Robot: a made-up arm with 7 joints.
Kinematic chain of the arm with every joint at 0, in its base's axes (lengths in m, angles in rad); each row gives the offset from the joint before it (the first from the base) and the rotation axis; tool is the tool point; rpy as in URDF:
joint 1: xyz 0 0 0.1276 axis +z
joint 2: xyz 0 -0.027 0.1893 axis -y
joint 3: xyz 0 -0.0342 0.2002 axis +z
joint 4: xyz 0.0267 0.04 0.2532 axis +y
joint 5: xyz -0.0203 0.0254 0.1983 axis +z
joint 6: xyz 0 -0.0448 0.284 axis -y
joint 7: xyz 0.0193 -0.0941 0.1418 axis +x
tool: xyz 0 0 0 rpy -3.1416 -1.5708 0
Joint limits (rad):
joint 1: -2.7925..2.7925
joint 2: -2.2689..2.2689
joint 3: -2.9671..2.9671
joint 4: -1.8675..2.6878
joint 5: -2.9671..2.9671
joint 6: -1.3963..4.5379
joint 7: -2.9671..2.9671
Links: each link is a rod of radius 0.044 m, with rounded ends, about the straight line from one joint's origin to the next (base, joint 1, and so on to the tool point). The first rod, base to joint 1, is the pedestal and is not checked.
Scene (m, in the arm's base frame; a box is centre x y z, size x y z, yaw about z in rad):
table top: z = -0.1
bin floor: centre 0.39 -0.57 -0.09 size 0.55 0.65 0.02 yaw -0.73
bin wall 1: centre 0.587 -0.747 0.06 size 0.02 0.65 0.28 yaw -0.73
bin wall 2: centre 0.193 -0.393 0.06 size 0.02 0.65 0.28 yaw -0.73
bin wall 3: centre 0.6 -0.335 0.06 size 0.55 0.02 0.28 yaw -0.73
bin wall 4: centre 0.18 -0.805 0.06 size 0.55 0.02 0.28 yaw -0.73
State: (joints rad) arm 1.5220 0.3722 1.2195 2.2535 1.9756 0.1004 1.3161
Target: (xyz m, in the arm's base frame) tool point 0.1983 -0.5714 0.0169
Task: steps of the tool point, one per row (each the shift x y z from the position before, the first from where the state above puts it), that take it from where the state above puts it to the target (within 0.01 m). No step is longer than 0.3 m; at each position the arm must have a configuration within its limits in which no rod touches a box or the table.
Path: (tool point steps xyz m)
1: 0.0774 0.2039 0.0445
2: 0.1803 0.1438 0.0285
3: 0.2394 0.0345 0.0117
4: 0.2338 -0.0947 -0.0034
5: 0.1603 -0.2073 -0.0143
6: 0.0364 -0.2696 -0.0193
7: -0.1055 -0.2613 -0.0175
8: -0.2265 -0.1822 -0.0082
9: 0.0166 -0.0134 -0.0987
10: 0.0007 -0.0003 -0.1061
11: -0.0173 0.0137 -0.1090

